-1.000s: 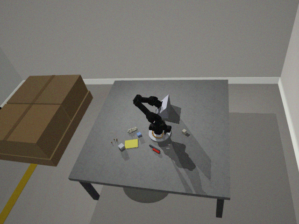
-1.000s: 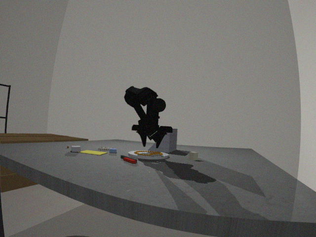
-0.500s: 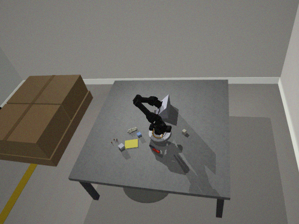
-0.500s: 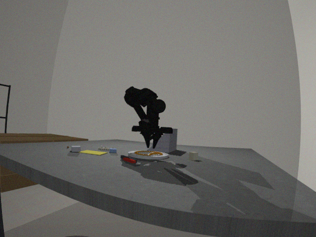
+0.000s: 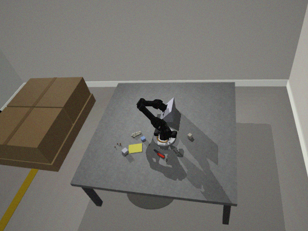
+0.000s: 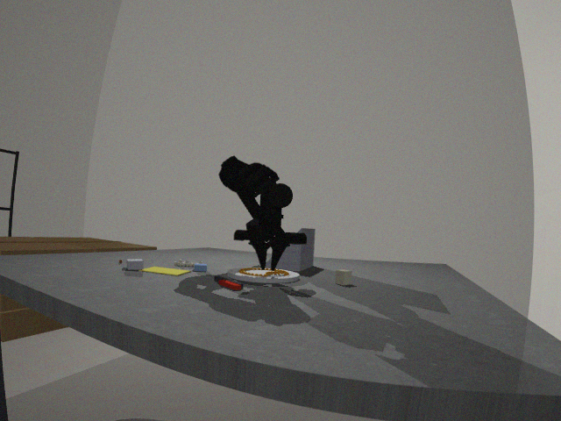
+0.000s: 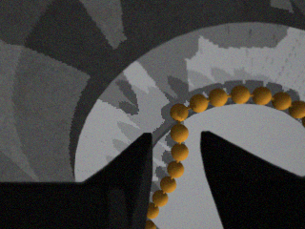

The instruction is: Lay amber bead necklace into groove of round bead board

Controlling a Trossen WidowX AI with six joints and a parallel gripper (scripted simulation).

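Now: gripper tip 50 mm past the round bead board, 30 mm to the left of it and 20 mm above it. Also, from my gripper tip: blue cube (10 mm behind, 220 mm to the right, 20 mm below); then cream cube (70 mm behind, 190 mm to the left, 10 mm below); then red-handled tool (140 mm ahead, 30 mm to the right, 20 mm below).
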